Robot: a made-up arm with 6 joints. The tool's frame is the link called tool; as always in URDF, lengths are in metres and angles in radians. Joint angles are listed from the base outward. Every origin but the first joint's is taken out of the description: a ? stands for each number. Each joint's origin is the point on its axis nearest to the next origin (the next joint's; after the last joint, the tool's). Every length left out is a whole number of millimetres.
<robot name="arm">
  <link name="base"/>
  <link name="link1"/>
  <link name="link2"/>
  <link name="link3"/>
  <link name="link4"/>
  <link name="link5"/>
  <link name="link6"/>
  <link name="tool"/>
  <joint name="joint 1" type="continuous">
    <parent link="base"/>
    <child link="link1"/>
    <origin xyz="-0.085 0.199 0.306" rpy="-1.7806 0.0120 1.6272"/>
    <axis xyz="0 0 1"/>
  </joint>
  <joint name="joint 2" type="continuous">
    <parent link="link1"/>
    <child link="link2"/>
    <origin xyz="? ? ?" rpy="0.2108 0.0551 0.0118"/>
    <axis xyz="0 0 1"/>
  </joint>
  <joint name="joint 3" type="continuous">
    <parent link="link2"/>
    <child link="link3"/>
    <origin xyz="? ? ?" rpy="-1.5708 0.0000 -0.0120"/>
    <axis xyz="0 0 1"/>
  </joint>
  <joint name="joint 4" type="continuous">
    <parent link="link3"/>
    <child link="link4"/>
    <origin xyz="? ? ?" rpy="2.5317 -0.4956 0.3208"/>
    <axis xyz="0 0 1"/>
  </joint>
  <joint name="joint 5" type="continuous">
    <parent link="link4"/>
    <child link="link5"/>
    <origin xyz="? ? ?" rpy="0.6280 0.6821 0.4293"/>
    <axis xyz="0 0 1"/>
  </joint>
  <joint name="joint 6" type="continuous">
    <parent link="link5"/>
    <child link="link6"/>
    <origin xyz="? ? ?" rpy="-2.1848 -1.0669 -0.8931"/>
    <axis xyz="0 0 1"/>
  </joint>
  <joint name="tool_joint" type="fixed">
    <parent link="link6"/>
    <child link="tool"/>
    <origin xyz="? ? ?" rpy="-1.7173 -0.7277 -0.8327"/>
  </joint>
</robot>
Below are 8 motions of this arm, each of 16 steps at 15 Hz.
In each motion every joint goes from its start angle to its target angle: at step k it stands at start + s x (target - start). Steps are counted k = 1, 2, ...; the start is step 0. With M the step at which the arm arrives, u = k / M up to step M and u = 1 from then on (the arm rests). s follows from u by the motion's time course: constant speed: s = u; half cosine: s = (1 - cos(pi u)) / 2; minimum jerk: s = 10 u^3 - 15 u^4 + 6 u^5.
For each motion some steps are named. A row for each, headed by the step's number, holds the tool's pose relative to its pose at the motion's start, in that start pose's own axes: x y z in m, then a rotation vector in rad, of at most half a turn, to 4 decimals.
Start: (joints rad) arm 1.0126 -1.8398 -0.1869 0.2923 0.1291 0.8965
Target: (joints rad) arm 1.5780 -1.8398 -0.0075 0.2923 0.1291 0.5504
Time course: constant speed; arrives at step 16
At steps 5, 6, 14, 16:
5: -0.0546 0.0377 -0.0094 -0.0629 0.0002 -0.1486
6: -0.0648 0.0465 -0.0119 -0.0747 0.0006 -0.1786
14: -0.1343 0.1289 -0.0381 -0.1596 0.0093 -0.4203
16: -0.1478 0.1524 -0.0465 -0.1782 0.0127 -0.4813

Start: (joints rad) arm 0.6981 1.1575 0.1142 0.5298 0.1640 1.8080
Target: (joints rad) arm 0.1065 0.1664 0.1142 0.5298 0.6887 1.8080
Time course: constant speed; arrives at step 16
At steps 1, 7, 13, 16:
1: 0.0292 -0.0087 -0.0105 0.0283 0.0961 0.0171
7: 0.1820 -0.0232 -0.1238 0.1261 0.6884 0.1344
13: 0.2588 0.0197 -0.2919 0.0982 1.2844 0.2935
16: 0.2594 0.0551 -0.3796 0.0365 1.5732 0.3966

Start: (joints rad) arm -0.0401 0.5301 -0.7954 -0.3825 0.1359 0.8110
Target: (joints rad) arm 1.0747 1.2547 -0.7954 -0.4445 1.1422 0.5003
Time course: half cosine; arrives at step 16
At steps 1, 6, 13, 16:
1: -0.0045 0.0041 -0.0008 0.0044 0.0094 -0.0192
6: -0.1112 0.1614 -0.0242 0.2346 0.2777 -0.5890
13: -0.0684 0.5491 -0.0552 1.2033 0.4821 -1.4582
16: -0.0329 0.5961 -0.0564 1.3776 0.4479 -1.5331

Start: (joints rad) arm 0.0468 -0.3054 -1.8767 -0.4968 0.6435 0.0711
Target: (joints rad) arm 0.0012 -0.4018 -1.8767 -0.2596 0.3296 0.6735
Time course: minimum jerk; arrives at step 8
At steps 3, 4, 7, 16:
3: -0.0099 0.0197 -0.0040 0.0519 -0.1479 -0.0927
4: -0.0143 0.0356 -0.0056 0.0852 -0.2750 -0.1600
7: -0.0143 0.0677 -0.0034 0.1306 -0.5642 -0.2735
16: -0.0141 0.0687 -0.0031 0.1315 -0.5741 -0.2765

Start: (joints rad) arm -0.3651 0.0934 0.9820 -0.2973 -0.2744 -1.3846
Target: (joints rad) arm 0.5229 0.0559 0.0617 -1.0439 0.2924 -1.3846
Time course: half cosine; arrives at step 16
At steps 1, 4, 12, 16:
1: -0.0019 -0.0004 0.0009 -0.0054 0.0006 -0.0052
4: -0.0297 -0.0062 0.0169 -0.0851 0.0154 -0.0745
12: -0.1757 0.0016 0.1778 -0.5040 0.2681 -0.2515
16: -0.1945 0.0128 0.2237 -0.5750 0.3528 -0.2454

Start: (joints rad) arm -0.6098 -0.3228 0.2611 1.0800 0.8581 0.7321
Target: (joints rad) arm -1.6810 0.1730 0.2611 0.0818 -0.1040 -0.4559
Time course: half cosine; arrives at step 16
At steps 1, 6, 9, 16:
1: 0.0004 -0.0008 0.0041 -0.0188 -0.0014 0.0109
6: 0.0151 -0.0075 0.1319 -0.6031 -0.0776 0.2981
9: 0.0290 0.0132 0.2428 -1.1314 -0.2382 0.4826
16: 0.0571 0.0512 0.3549 -1.6870 -0.6420 0.5875

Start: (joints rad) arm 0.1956 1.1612 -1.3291 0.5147 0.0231 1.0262
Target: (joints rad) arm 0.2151 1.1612 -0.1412 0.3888 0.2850 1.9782
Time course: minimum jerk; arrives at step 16
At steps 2, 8, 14, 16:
2: 0.0003 -0.0014 -0.0060 0.0296 -0.0181 -0.0017
8: 0.0396 0.0124 -0.1559 0.9308 -0.5359 -0.0959
14: 0.1058 0.0698 -0.2172 1.8509 -0.9699 -0.2818
16: 0.1080 0.0715 -0.2180 1.8818 -0.9820 -0.2897

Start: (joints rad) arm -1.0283 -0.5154 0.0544 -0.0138 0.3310 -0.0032
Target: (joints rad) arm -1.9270 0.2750 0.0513 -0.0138 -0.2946 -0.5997
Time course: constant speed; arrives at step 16
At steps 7, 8, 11, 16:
7: -0.0481 -0.0240 0.0547 -0.3084 0.0831 -0.0841
8: -0.0543 -0.0260 0.0633 -0.3533 0.0956 -0.0997
11: -0.0718 -0.0295 0.0893 -0.4887 0.1331 -0.1521
16: -0.0966 -0.0260 0.1306 -0.7135 0.1918 -0.2594

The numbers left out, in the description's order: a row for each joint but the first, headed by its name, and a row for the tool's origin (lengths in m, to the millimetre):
joint 2: -0.056 -0.010 0.000
joint 3: -0.130 0.029 0.000
joint 4: -0.072 0.041 0.000
joint 5: -0.170 0.108 0.000
joint 6: 0.054 -0.189 0.000
tool: -0.125 0.009 0.000

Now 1 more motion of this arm.
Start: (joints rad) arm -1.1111 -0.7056 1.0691 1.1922 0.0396 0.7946
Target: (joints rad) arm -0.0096 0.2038 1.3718 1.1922 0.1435 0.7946
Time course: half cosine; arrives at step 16
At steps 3, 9, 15, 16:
3: -0.0394 0.0168 -0.0538 0.0511 -0.1419 -0.0738
9: -0.0484 0.1815 -0.4134 0.3404 -1.0501 -0.4444
15: 0.1795 0.2950 -0.5691 0.4970 -1.7898 -0.6513
16: 0.1865 0.2969 -0.5705 0.4998 -1.8083 -0.6557

